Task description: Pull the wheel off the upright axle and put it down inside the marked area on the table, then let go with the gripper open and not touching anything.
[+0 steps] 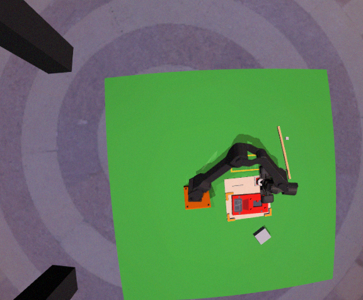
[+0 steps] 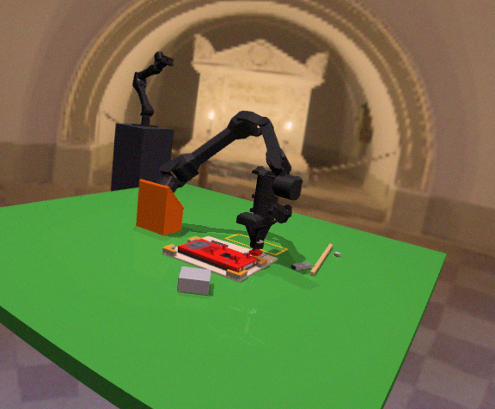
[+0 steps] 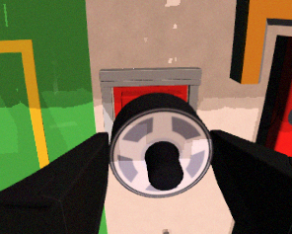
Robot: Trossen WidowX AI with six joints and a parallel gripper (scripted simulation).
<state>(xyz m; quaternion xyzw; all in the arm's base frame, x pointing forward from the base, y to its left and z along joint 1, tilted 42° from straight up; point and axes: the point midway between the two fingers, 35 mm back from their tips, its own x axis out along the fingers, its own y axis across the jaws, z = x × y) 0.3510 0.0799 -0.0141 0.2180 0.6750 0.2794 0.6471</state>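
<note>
Now: the wheel right at my gripper tip. The rest, counted from my gripper tip: small grey cube: 160 mm ahead, 230 mm to the left, 30 mm below; wooden stick: 150 mm ahead, 150 mm to the left, 30 mm below; grey box: 20 mm ahead, 310 mm to the right, 20 mm below.
</note>
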